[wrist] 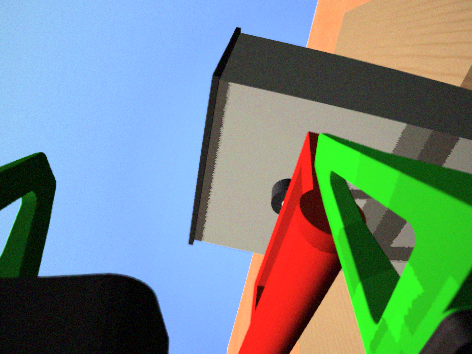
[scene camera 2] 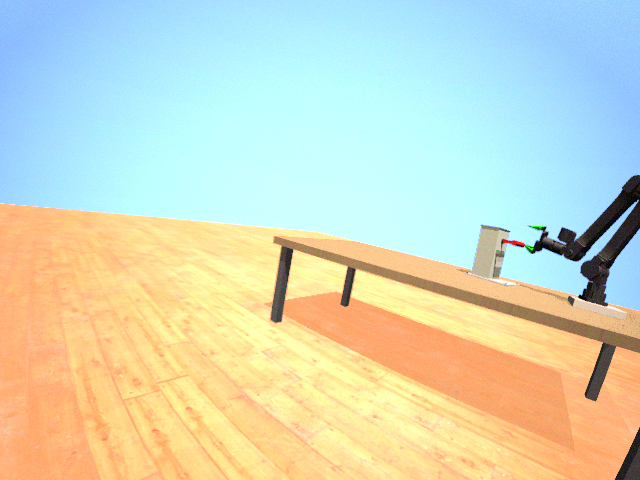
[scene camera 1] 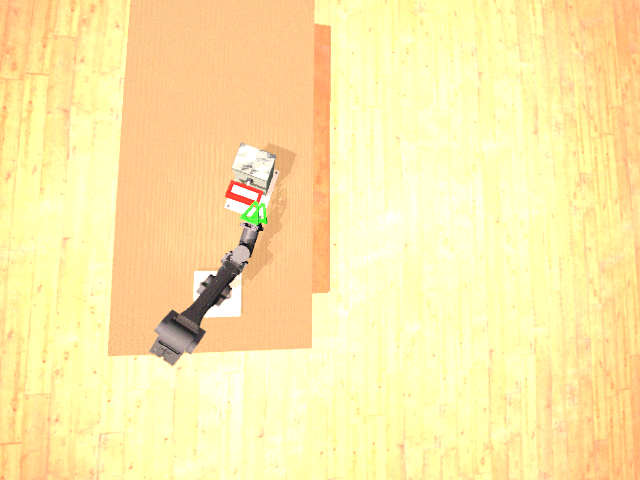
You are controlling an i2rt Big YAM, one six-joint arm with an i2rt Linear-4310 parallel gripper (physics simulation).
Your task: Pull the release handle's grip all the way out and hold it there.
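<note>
The release handle's red rectangular frame (scene camera 1: 241, 198) (scene camera 2: 515, 243) (wrist: 300, 285) stands out from the front face of a grey box-shaped housing (scene camera 1: 254, 160) (scene camera 2: 488, 253) (wrist: 250, 150). A dark round collar (wrist: 279, 196) shows on that face behind the handle. My gripper (scene camera 1: 259, 204) (scene camera 2: 527, 236) (wrist: 184, 157) is open, with its green fingers spread wide, at the right end of the handle in the top view. In the side view one finger is above the handle and the other is close to the grip's outer end. In the wrist view the lit right finger partly covers the grip; contact cannot be told.
The housing stands on a white bolted plate (scene camera 1: 235, 207) (scene camera 2: 504, 281) on the wooden table (scene camera 1: 170, 129) (scene camera 2: 387, 258). The arm's white base plate (scene camera 1: 232, 305) (scene camera 2: 599, 307) is near the table's end. The arm reaches over the table toward the housing's front.
</note>
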